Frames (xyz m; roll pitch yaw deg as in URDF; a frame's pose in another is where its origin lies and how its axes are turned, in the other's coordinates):
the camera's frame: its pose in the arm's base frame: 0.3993 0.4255 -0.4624 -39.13 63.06 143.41
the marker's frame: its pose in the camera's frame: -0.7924 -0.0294 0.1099 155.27 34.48 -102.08
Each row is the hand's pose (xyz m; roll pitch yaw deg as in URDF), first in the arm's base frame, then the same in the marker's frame.
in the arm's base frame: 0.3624 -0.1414 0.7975 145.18 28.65 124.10
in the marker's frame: -0.3286 0.5775 -0.0476 -4.75 47.27 -74.36
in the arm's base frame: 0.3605 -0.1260 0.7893 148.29 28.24 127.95
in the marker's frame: -0.3192 0.5657 -0.0567 -6.63 49.20 -78.58
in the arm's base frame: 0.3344 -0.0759 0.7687 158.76 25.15 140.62
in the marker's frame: -0.2996 0.5329 -0.1031 -14.94 55.28 -95.04
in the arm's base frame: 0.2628 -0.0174 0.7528 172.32 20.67 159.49
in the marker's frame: -0.2999 0.5016 -0.1916 -35.63 56.41 -127.21
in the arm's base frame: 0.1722 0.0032 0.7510 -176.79 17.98 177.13
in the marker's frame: -0.3384 0.4929 -0.2757 -49.29 47.54 -150.72
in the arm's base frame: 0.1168 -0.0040 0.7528 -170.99 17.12 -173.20
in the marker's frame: -0.3768 0.4953 -0.3162 -51.98 40.29 -158.73
